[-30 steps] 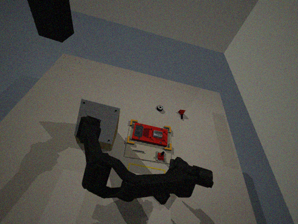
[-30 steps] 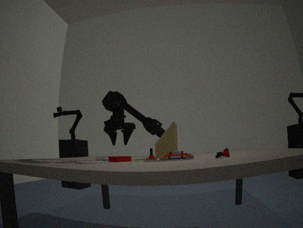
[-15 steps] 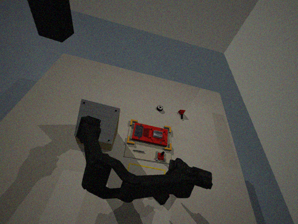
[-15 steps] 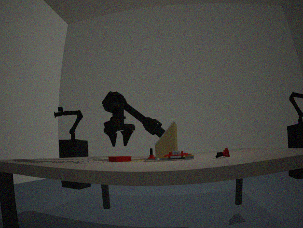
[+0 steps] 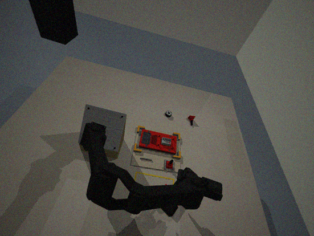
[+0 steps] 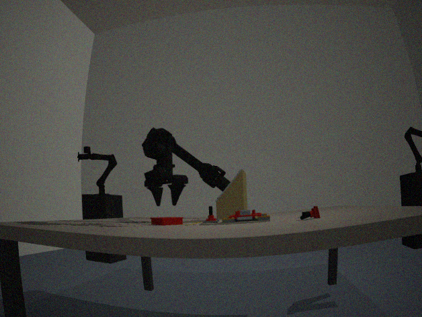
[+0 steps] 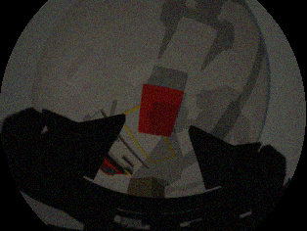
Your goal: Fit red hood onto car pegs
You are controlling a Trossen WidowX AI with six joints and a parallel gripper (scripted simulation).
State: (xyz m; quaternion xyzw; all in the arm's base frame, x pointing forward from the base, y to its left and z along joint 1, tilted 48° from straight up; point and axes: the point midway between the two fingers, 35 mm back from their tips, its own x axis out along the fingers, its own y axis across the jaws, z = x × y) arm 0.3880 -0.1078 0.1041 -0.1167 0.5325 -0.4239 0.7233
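Now: the red hood 50 mm below my gripper tip. From my gripper tip the other things lie so: grey wheel: 490 mm to the left, 80 mm behind, 60 mm below.
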